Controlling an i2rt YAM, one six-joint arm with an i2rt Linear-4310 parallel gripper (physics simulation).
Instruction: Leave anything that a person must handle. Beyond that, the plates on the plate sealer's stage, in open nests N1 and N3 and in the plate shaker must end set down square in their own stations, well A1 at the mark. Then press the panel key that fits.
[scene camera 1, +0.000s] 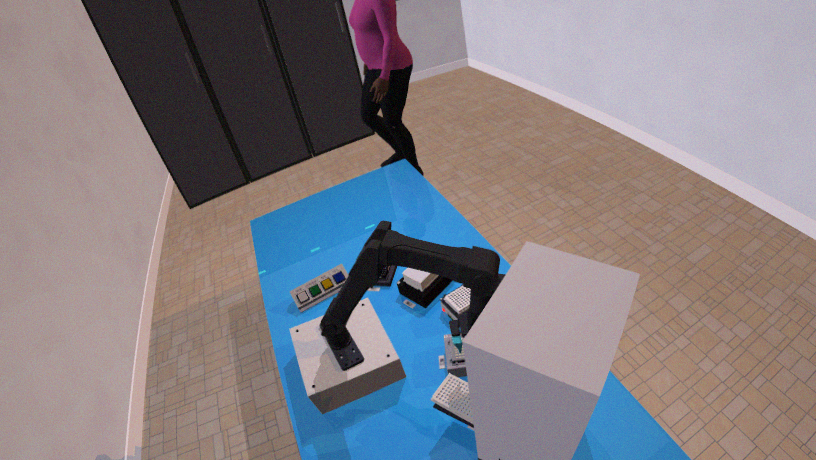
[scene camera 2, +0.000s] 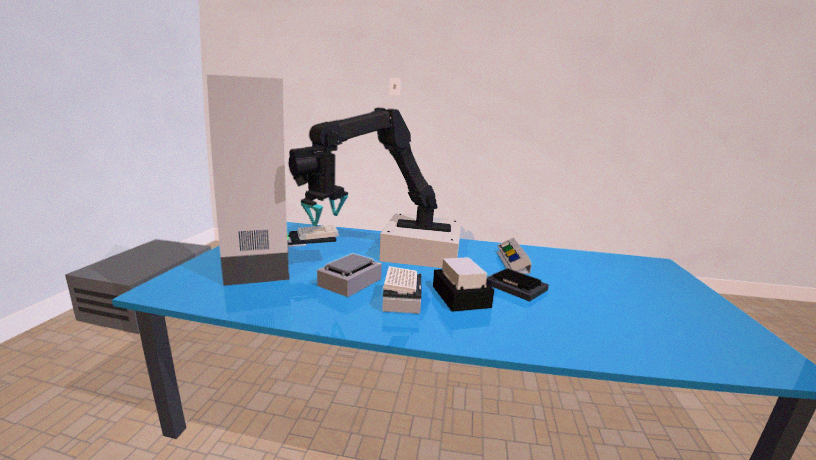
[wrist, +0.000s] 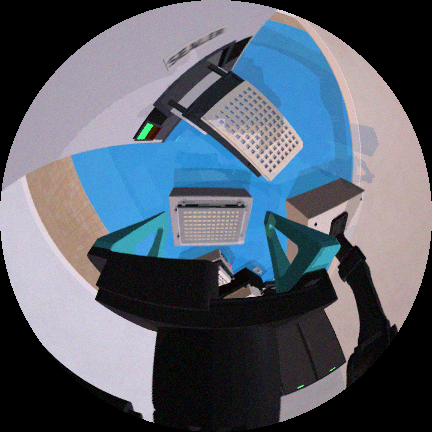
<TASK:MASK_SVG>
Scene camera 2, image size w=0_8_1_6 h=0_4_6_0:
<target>gripper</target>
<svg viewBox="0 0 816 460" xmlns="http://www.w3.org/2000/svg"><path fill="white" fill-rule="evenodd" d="M335 173L325 174L322 177L322 174L316 172L315 174L318 175L318 192L308 190L305 193L305 198L301 200L301 205L313 226L317 227L323 206L318 205L317 202L312 200L324 201L324 199L329 197L333 215L338 216L348 198L348 192L344 190L344 187L335 185ZM340 199L340 203L337 207L337 210L335 210L334 200Z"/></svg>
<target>white plate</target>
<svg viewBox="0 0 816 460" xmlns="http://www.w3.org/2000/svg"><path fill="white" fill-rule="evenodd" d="M443 259L443 274L453 285L456 285L457 290L460 290L461 286L463 286L463 289L482 288L482 285L486 288L487 273L470 258Z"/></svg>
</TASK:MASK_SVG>
